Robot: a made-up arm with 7 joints.
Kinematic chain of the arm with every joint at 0, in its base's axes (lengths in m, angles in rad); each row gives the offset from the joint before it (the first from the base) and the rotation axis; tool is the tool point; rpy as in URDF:
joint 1: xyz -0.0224 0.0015 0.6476 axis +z
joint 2: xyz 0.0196 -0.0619 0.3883 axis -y
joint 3: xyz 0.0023 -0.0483 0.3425 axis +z
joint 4: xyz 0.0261 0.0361 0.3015 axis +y
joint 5: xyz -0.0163 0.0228 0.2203 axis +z
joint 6: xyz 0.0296 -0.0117 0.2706 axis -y
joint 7: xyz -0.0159 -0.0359 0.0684 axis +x
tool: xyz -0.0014 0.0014 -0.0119 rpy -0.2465 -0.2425 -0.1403
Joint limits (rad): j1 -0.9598..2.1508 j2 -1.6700..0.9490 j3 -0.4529..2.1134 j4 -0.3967..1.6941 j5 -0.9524..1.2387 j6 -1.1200..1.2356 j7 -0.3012..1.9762
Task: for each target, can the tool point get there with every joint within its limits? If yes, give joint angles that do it. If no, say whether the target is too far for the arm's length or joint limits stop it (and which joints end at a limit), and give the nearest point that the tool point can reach.
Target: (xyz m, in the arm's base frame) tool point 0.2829 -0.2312 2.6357
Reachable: no: too far | nearest point 0.2099 -0.1756 2.2273 | short by 0.419 m
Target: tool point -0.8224 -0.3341 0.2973
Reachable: no: joint limits stop it (at a limit: joint 1, joint 2, joint 4, joint 7) | nearest point -0.6033 0.2332 0.6327 | short by 0.695 m
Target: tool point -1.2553 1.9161 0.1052
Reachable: no: too far | nearest point -0.5951 1.0194 0.6798 | short by 1.253 m
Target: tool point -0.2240 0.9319 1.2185
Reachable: yes | joints 1.3196 -1.2630 1.3437 1.1411 0.7868 -0.1879 0.5449
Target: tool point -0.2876 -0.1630 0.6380
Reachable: no: joint limits stop it (at a limit: joint 1, joint 2, joint 4, joint 6, joint 7) | nearest point -0.5305 0.2395 0.6076 | short by 0.471 m
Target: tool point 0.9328 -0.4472 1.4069
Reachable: yes | joints -0.5264 -0.8683 0.4543 0.7892 -0.2404 -0.4065 1.1694
